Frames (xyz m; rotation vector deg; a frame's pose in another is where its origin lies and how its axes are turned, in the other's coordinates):
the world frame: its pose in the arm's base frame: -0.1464 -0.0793 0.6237 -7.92 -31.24 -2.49
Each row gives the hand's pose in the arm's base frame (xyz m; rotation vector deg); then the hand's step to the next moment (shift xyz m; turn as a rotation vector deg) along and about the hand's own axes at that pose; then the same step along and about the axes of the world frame.
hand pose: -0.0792 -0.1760 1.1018 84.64 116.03 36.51
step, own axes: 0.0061 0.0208 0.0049 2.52 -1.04 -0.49
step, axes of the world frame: 0.0186 0.0121 0.0011 -1.81 2.02 0.56
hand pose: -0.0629 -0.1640 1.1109 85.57 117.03 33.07
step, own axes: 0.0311 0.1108 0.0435 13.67 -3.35 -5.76
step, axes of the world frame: 0.1018 0.0670 -0.0169 -8.13 11.08 6.51
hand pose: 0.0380 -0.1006 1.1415 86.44 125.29 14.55
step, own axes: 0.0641 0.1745 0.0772 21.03 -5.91 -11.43
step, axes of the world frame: 0.1318 0.1297 -0.0794 -13.09 16.66 12.61
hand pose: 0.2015 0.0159 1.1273 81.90 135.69 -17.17
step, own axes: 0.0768 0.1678 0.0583 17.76 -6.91 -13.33
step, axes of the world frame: 0.0643 0.1382 -0.1192 -11.36 13.90 14.79
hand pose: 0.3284 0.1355 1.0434 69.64 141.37 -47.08
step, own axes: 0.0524 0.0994 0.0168 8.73 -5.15 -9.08
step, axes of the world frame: 0.0005 0.0836 -0.0769 -5.37 7.05 10.33
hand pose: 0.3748 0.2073 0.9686 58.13 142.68 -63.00
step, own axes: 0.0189 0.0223 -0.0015 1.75 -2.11 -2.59
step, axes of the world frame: -0.0094 0.0235 -0.0147 -1.07 1.27 3.39
